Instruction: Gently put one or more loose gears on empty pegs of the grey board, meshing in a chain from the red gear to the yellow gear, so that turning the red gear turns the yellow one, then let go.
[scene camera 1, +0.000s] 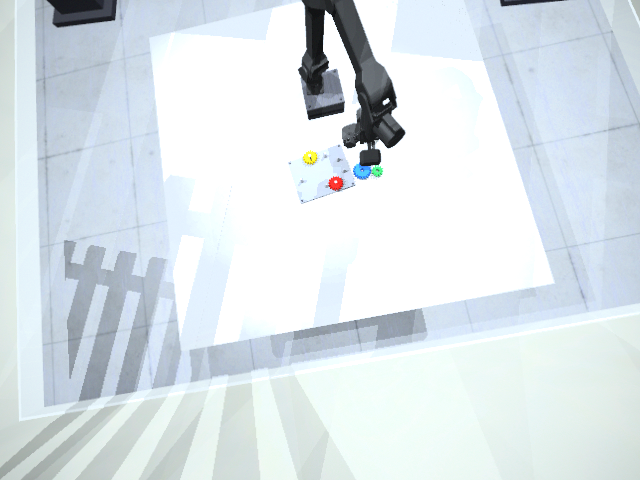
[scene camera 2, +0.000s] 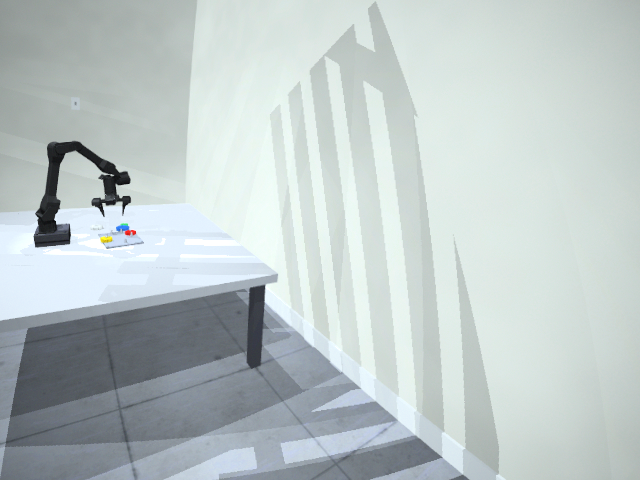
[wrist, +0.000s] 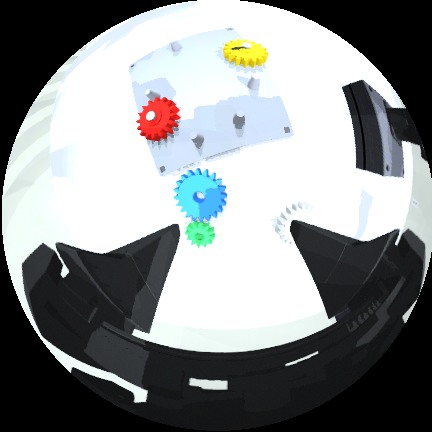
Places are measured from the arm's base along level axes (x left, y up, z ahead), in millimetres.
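Where they show: gripper, fingertip midpoint: (scene camera 1: 365, 151) (scene camera 2: 113, 216) (wrist: 236, 227); arm's base, link origin: (scene camera 1: 315, 86) (scene camera 2: 47, 231).
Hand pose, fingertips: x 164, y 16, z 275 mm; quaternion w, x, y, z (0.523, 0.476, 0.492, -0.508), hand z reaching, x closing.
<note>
Each offset is from my fingertips to the top centre of the thing. Level surfaces: height alone.
The grey board @(dx -161, dy -41, dz +34 mm) (scene camera 1: 316, 178) (scene camera 2: 116, 243) (wrist: 210, 82) bears the red gear @(dx -107, dy -47, dz +85 mm) (scene camera 1: 336, 184) (scene camera 2: 130, 233) (wrist: 162, 122) and the yellow gear @(dx -196, dy -46, dz -22 mm) (scene camera 1: 310, 161) (scene camera 2: 105, 239) (wrist: 245, 56), apart on their pegs. Several pegs between and around them are empty. A blue gear @(dx -8, dy -55, dz +41 mm) (scene camera 1: 361, 172) (scene camera 2: 122, 228) (wrist: 189, 195) is off the board, just past its edge, close against a smaller green gear @(dx +47, dy -55, dz +47 mm) (scene camera 1: 377, 171) (wrist: 200, 234); whether it lies fully flat is unclear. A white gear @(dx +34, dy -55, dz -94 mm) (scene camera 2: 96, 227) (wrist: 284, 220) is partly hidden by a finger in the wrist view. My gripper (scene camera 2: 113, 215) (wrist: 236, 227) is wide open and empty, above the loose gears.
The arm's dark base (scene camera 1: 324, 105) (scene camera 2: 51, 236) (wrist: 380, 140) stands on the white table @(dy -72 mm) (scene camera 1: 413, 232) (scene camera 2: 67, 279), near the board's yellow-gear side. Bright light washes out parts of the table top, and the white gear's outline is faint against it.
</note>
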